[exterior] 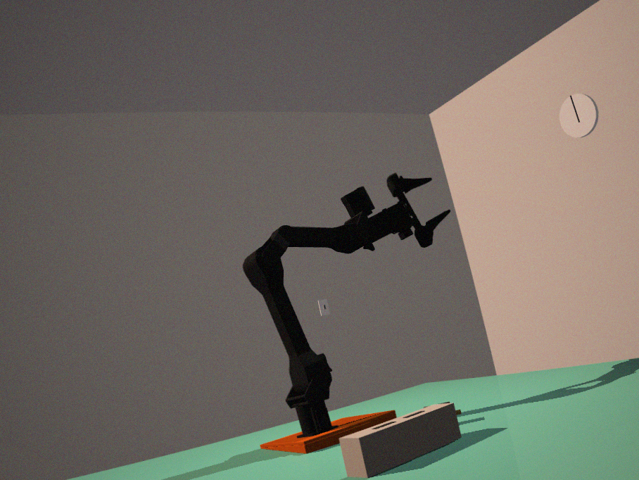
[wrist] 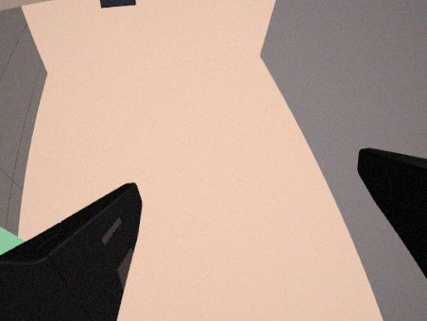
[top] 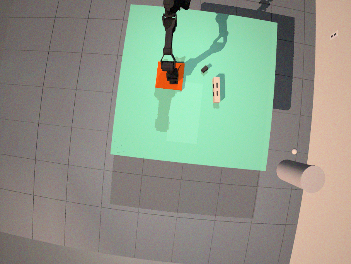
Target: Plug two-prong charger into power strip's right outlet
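My gripper tip is 46 cm above the two-prong charger, 31 cm to the left of it and 16 cm short of it.
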